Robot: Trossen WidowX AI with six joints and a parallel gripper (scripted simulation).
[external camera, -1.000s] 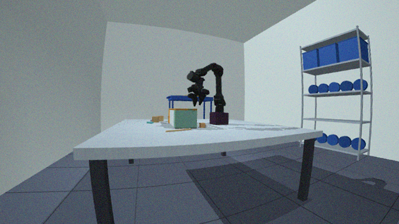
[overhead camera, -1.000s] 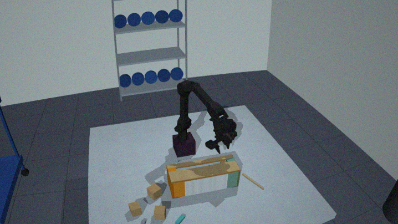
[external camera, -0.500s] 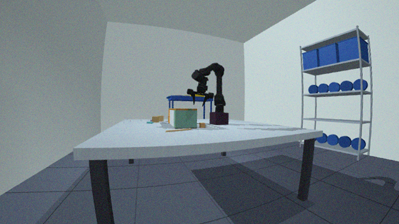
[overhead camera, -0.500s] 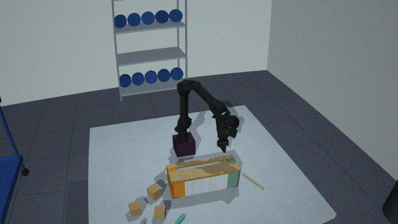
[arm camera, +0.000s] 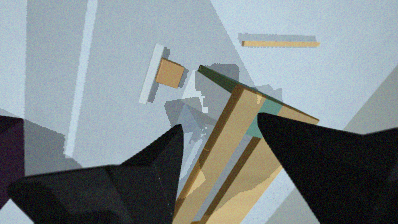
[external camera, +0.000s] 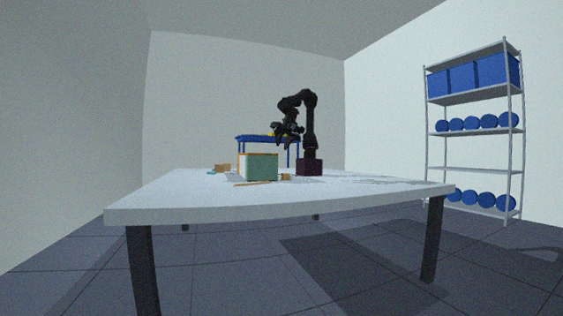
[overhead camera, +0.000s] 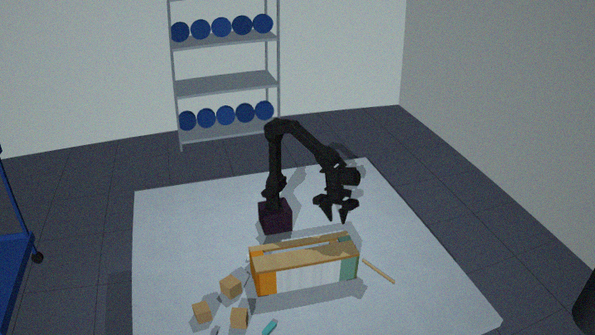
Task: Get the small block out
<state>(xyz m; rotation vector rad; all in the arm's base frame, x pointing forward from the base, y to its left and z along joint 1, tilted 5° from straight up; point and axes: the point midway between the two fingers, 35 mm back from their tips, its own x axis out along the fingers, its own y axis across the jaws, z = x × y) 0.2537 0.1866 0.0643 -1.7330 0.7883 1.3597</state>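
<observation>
My gripper tip is 20 mm past the tan block and 140 mm above it. From my gripper tip the other things lie so: thin wooden stick (170 mm ahead, 120 mm to the left, 150 mm below); then box (50 mm ahead, 160 mm to the right, 90 mm below); then teal piece (320 mm ahead, 360 mm to the right, 150 mm below).
</observation>
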